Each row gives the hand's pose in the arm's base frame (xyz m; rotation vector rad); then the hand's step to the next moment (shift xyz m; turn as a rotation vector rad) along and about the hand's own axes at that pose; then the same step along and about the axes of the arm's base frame.
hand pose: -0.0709 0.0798 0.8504 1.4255 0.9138 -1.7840
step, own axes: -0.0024 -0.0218 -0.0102 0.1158 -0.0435 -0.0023
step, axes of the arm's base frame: -0.0126 0.0204 0.0032 -0.0562 0.0164 -0.1090
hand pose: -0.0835 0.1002 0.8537 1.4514 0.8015 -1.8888
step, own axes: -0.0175 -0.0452 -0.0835 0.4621 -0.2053 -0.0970
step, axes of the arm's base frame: 0.0185 0.0947 0.0035 -0.1962 0.1531 -0.4507
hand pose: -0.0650 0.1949 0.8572 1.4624 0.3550 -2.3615
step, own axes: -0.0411 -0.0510 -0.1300 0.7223 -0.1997 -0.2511
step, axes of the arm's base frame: 0.1017 0.1025 -0.0185 -0.1759 0.1670 -0.7522
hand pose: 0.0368 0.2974 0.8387 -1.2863 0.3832 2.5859
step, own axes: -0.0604 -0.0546 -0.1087 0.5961 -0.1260 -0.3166
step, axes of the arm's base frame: 0.1337 0.0102 -0.0218 -0.0760 0.0652 -0.6793
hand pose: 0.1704 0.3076 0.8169 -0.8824 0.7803 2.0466
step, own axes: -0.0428 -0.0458 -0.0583 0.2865 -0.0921 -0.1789
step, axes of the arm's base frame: 0.0765 -0.0369 -0.0102 -0.0020 0.0277 -0.3490
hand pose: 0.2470 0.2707 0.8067 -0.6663 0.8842 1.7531
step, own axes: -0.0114 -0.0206 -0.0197 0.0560 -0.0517 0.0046
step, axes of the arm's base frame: 0.0238 -0.0178 -0.0077 0.0303 0.0448 -0.0539
